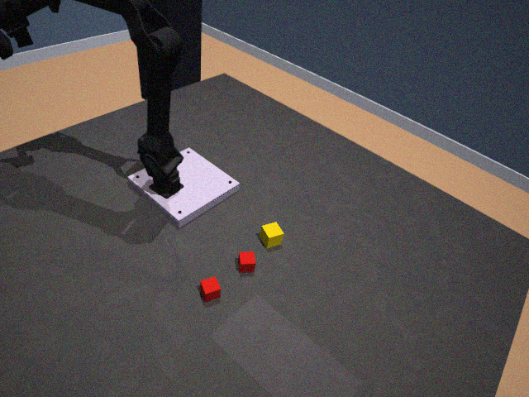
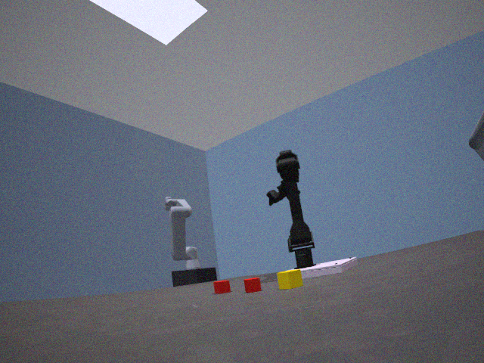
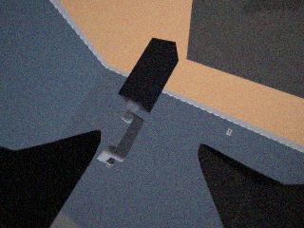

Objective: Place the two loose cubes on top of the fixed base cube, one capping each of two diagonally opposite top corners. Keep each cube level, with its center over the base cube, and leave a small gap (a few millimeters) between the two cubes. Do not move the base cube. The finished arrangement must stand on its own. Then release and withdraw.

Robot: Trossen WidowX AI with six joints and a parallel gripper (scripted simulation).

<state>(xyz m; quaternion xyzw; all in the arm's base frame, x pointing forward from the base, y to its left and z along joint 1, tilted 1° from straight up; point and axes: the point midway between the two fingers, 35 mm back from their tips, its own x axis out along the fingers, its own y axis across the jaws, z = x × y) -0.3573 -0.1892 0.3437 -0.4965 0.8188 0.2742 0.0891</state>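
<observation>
My gripper tip is 67 cm short of the yellow cube, 26 cm to the right of it and 34 cm above it.
</observation>
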